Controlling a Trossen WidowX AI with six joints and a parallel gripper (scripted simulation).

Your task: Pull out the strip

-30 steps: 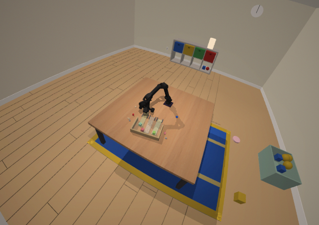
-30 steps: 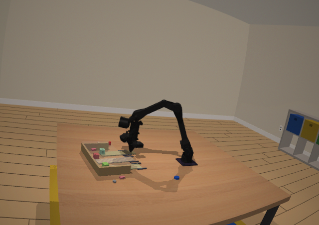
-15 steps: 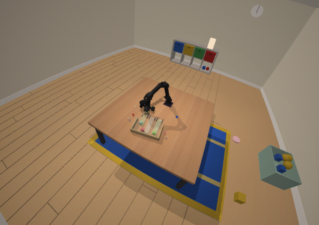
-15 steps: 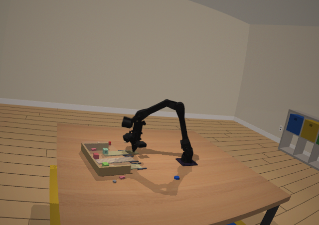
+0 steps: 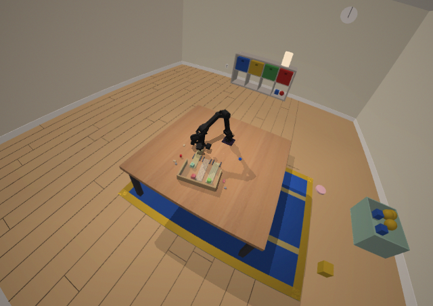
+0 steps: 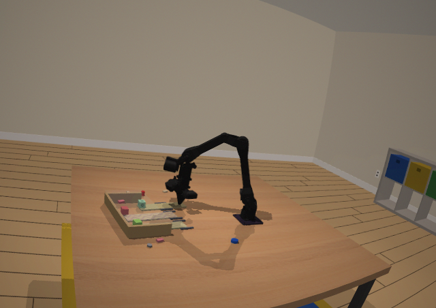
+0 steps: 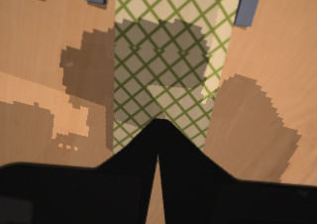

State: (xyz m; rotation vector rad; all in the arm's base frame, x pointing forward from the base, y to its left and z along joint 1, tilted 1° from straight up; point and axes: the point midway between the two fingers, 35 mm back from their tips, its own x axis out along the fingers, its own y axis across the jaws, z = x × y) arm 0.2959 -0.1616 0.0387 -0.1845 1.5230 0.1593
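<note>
The lattice strip lies 100 mm ahead of my gripper tip and 20 mm to the left of it. The rest, counted from my gripper tip: blue disc: 120 mm behind, 370 mm to the left; then red piece: 160 mm ahead, 110 mm to the right.
</note>
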